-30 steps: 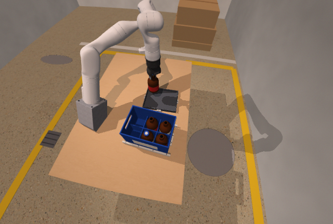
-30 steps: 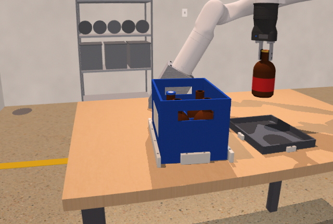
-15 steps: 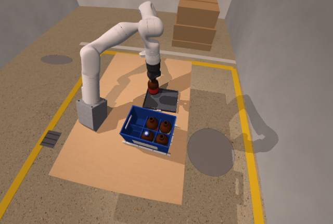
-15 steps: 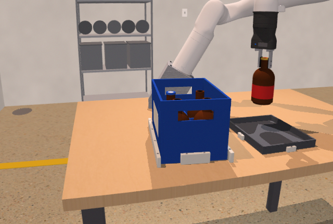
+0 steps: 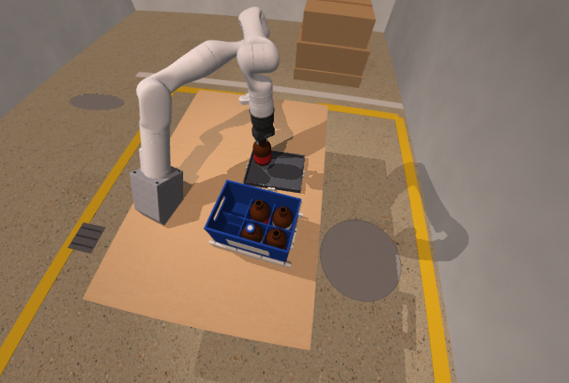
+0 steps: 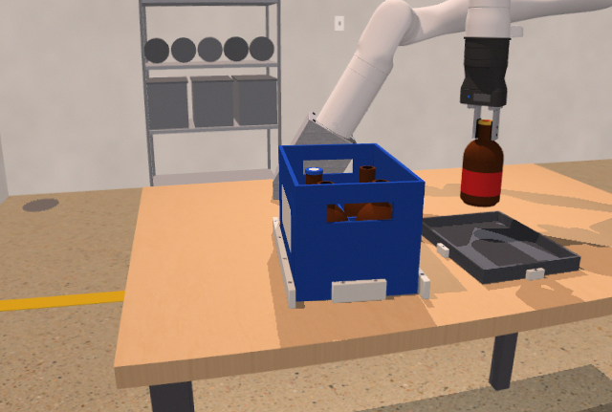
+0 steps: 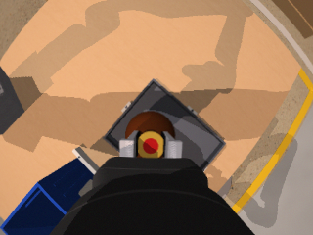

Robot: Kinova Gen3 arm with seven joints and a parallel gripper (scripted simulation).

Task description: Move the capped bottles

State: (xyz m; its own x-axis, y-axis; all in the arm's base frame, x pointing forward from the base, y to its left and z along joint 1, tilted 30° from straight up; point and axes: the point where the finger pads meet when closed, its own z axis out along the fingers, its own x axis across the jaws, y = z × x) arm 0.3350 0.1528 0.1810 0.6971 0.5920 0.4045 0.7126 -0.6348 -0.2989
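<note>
The dark tray is 50 mm ahead of my hand, 10 mm to the left of it and 200 mm below it. Round my hand: blue crate: 70 mm ahead, 280 mm to the right, 130 mm below.
</note>
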